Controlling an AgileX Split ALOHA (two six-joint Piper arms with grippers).
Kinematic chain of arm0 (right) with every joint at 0, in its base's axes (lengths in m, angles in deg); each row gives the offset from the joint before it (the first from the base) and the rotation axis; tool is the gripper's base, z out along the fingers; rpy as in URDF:
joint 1: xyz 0 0 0.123 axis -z
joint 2: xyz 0 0 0 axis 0.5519 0.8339 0
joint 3: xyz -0.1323 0.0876 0.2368 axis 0.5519 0.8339 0
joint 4: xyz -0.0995 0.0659 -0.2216 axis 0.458 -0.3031 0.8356
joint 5: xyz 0 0 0 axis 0.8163 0.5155 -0.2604
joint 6: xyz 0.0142 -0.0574 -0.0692 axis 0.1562 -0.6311 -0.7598
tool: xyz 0 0 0 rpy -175.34 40.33 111.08
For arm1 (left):
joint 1: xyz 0 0 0.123 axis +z
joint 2: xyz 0 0 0 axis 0.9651 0.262 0
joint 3: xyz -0.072 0.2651 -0.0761 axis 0.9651 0.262 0
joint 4: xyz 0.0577 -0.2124 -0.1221 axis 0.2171 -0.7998 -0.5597
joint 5: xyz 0 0 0 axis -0.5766 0.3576 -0.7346
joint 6: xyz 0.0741 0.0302 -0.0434 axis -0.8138 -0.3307 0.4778
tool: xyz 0 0 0 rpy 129.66 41.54 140.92
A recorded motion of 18 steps. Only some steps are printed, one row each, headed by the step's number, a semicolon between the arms.
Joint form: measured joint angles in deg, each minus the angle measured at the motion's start. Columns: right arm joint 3, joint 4, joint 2, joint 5, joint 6, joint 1; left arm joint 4, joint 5, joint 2, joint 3, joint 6, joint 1.
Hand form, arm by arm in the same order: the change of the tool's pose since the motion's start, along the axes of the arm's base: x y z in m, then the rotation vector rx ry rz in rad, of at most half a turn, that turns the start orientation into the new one. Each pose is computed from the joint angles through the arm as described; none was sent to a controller.
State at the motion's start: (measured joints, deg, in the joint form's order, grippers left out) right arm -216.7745 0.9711 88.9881 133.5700 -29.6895 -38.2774; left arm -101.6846 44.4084 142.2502 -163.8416 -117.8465 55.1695
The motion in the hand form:
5: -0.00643 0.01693 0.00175 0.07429 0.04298 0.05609; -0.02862 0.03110 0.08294 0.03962 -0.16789 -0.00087
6: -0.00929 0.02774 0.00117 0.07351 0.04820 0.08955; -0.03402 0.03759 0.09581 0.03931 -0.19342 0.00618
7: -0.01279 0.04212 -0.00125 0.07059 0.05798 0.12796; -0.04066 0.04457 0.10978 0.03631 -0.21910 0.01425
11: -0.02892 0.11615 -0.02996 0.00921 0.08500 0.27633; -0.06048 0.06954 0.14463 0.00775 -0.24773 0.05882
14: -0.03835 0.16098 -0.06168 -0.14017 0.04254 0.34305; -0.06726 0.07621 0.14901 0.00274 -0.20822 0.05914
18: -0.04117 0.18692 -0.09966 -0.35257 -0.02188 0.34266; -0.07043 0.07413 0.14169 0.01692 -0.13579 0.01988
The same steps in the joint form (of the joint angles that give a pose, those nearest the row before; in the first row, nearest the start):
5: 0.00 -4.81 0.00 2.63 -0.50 -1.15; 5.66 -3.00 -10.92 0.00 0.26 2.26
6: 0.01 -5.11 0.05 3.19 -1.10 -2.31; 6.04 -3.39 -12.67 0.00 0.26 2.85
7: 0.00 -5.25 0.29 3.74 -1.54 -3.89; 6.32 -3.90 -14.60 0.00 0.34 3.50
11: 0.00 -2.52 3.26 2.75 -2.31 -12.58; 6.43 -6.75 -19.84 0.00 2.38 6.38
14: 0.00 6.29 6.33 -1.41 -1.96 -18.81; 6.54 -10.00 -20.95 -0.05 3.88 7.38
18: 0.00 20.71 10.16 -6.38 2.35 -23.54; 6.54 -14.41 -20.57 -0.05 4.33 7.35

